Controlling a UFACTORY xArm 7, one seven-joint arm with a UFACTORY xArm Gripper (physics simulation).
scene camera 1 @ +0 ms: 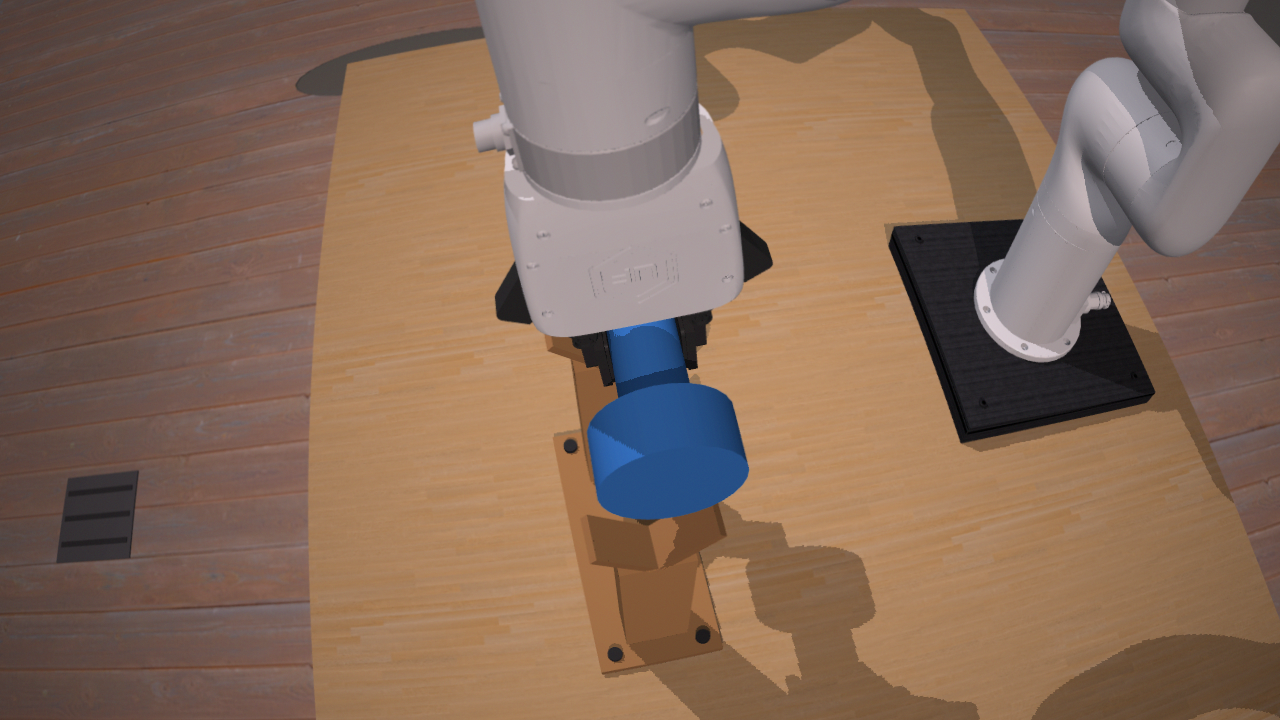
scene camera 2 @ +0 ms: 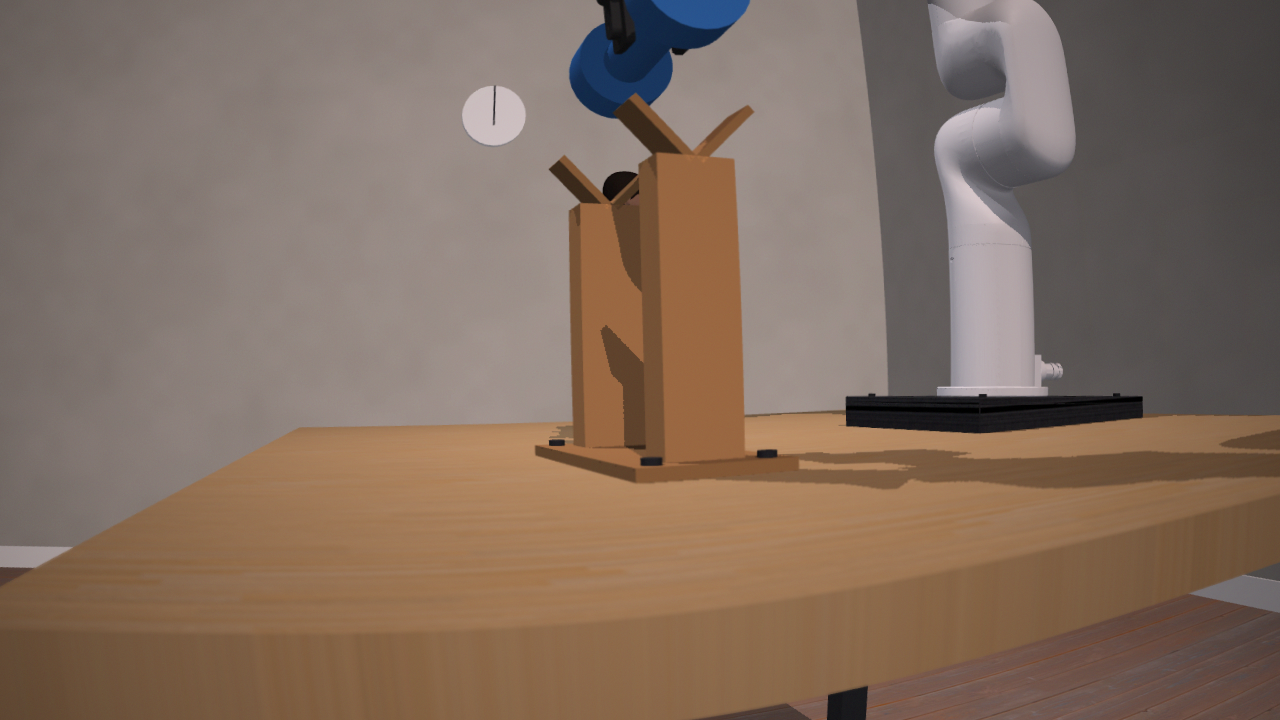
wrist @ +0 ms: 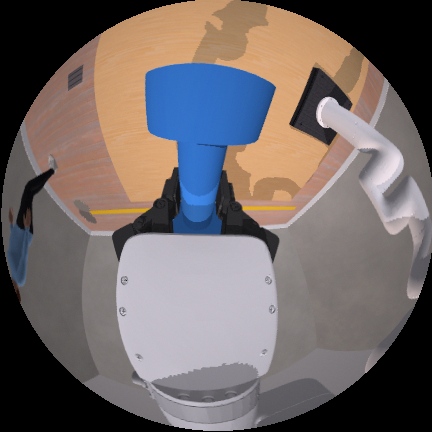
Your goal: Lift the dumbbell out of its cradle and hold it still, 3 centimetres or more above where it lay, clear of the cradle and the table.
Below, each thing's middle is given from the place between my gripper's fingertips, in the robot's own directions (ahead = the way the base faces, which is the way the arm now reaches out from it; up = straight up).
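Scene:
Brown cradle [scene camera 2: 655, 299]: 1 cm ahead of my hand and 18 cm below it. Blue dumbbell [scene camera 1: 664, 448]: 2 cm above my hand.

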